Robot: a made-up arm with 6 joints.
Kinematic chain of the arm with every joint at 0, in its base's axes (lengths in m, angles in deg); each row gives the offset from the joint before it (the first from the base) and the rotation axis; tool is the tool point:
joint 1: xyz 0 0 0.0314 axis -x
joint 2: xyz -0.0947 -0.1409 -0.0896 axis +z
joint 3: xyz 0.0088 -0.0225 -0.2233 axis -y
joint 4: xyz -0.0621 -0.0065 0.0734 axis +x
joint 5: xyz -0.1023 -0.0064 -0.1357 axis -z
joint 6: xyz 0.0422 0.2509 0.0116 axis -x
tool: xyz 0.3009 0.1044 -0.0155
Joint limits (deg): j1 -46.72..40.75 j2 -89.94..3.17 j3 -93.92..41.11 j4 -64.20..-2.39 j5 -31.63..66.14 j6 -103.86..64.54
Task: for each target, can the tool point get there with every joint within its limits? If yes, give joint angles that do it. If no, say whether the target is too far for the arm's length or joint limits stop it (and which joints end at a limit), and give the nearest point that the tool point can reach.
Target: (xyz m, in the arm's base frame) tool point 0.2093 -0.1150 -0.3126
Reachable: yes | joints -17.35 -17.38 7.35 -29.51 32.24 -48.72
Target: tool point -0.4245 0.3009 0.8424
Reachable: no: joint limits stop it (at a limit: joint 1, joint 2, joint 3, joint 4, joint 5) | nearest point -0.2793 -0.1647 0.2111 | short by 0.798 m
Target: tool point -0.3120 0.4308 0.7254
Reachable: no: joint limits stop it (at a limit: joint 1, joint 2, joint 3, joint 4, joint 5) | nearest point -0.1921 0.3833 0.0759 | short by 0.662 m
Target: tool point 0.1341 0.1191 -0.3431
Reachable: yes | joints -6.37 -7.51 -12.36 -11.70 4.07 -56.37
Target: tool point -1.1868 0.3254 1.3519
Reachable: no: too far | nearest point -0.3716 -0.2040 0.1948 | short by 1.511 m
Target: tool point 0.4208 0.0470 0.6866
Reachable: no: joint limits stop it (at a limit: joint 1, joint 2, joint 4, joint 5) | nearest point 0.1030 -0.2547 0.2395 | short by 0.626 m
